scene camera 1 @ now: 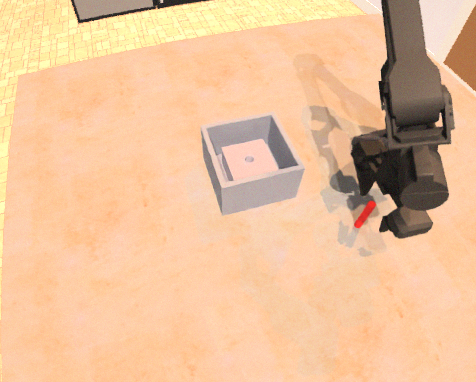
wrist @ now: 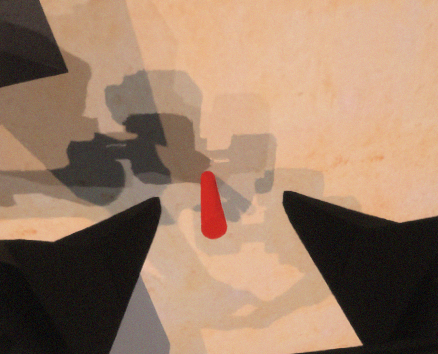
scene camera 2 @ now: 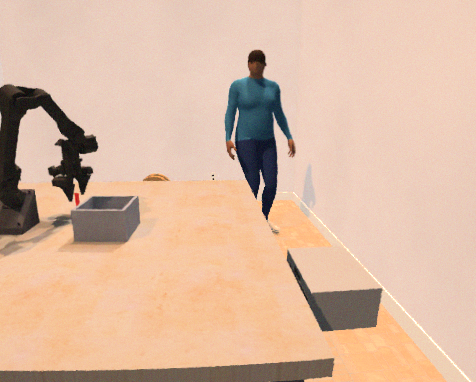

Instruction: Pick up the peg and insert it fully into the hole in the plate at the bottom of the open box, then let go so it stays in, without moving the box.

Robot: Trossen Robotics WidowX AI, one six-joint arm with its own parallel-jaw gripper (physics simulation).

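Places are measured from the arm's base along level axes (x ahead, y left, z up), in metres.
Where they show: gripper, fingertip midpoint: (scene camera 1: 372,212) (wrist: 222,200) (scene camera 2: 76,198); arm's base, link origin: (scene camera 2: 14,200).
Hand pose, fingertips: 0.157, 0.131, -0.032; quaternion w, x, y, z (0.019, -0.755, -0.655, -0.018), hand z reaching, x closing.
Things, the pixels of their centre, and the offset from my fingertips, as dx, dy, dz.
- red peg, body centre: (wrist: 210,195) (scene camera 1: 364,215) (scene camera 2: 77,203) +0.004, -0.008, -0.019
- grey box, body centre: (scene camera 1: 249,161) (scene camera 2: 108,217) +0.174, -0.191, -0.010
- pink plate, body centre: (scene camera 1: 248,166) +0.174, -0.191, -0.025
The red peg (scene camera 1: 365,215) (scene camera 2: 77,199) (wrist: 213,215) stands upright on the table, right of the open box in scene camera 1. My gripper (scene camera 1: 374,212) (scene camera 2: 77,196) (wrist: 222,200) is open and empty, pointing down. In the wrist view the peg shows between the two fingertips, slightly nearer the left one, apart from both. In scene camera 2 the fingertips are above the table at about the height of the peg's upper part. The grey box (scene camera 1: 260,194) (scene camera 2: 100,227) (wrist: 140,322) holds a pink plate (scene camera 1: 242,170) with a small round hole near its middle. The peg's foot is hidden in scene camera 2.
The arm's dark base (scene camera 2: 19,215) stands left of the box in scene camera 2. A grey block (scene camera 2: 345,272) is on the floor beyond the table's right edge. A person (scene camera 2: 256,110) in a blue top is behind the table. Arm shadows fall around the peg.
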